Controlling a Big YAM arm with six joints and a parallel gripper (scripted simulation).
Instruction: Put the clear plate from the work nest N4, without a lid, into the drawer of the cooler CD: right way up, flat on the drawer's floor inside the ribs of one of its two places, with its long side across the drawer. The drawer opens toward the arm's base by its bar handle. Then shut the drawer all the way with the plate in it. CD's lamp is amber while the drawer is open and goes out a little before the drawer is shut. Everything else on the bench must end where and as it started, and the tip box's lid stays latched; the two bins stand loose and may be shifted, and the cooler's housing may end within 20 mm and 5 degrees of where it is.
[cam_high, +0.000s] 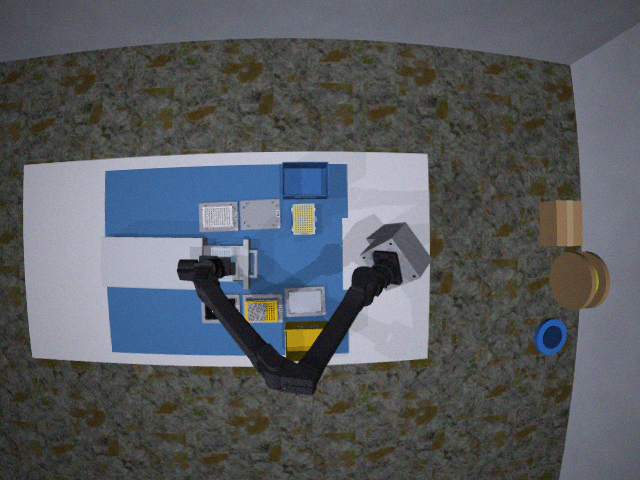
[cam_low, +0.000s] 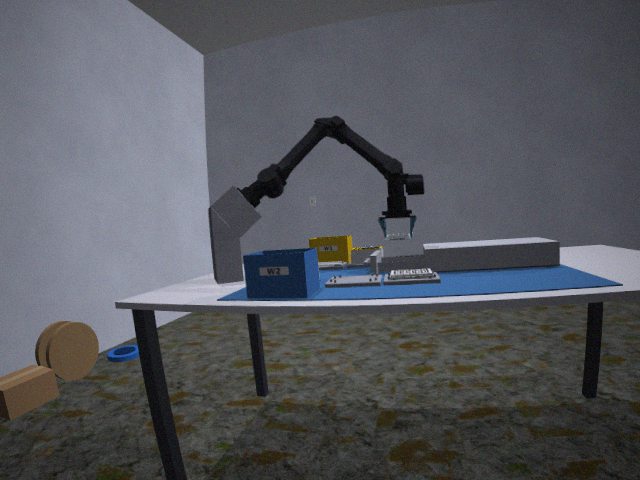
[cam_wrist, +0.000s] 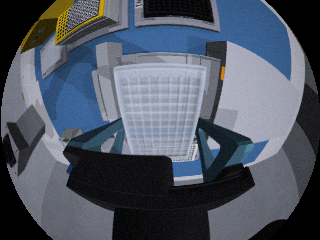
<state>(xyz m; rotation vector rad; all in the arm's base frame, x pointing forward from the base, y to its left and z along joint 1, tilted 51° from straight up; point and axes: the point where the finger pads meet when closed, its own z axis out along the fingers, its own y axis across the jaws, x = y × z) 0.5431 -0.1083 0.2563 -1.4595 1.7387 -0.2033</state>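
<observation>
The drawer lies 100 mm below my hand, 40 mm ahead of it and 10 mm to the left of it. From my hand the other things lie so: black plate 200 mm to the left, 100 mm below, 20 mm ahead; cooler CD 170 mm ahead, 90 mm below, 10 mm to the left; clear plate right at my hand.
</observation>
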